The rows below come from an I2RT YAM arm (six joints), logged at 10 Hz.
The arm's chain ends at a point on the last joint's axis. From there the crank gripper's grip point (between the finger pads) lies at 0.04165 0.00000 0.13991 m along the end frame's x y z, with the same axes.
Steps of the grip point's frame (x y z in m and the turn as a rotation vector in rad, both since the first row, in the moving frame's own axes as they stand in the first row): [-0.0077, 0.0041, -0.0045, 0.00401, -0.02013, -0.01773]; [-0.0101, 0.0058, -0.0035, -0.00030, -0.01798, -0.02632]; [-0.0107, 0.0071, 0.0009, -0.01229, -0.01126, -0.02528]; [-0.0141, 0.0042, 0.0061, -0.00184, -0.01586, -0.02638]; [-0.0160, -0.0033, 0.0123, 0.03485, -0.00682, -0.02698]
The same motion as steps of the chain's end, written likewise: [-0.0049, 0.0054, -0.0053, 0.00401, -0.02013, -0.01773]; [-0.0076, 0.0068, -0.0042, -0.00030, -0.01798, -0.02632]; [-0.0091, 0.0064, 0.0004, -0.01229, -0.01126, -0.02528]; [-0.0119, 0.0050, 0.0055, -0.00184, -0.01586, -0.02638]; [-0.0150, 0.0027, 0.0121, 0.03485, -0.00682, -0.02698]
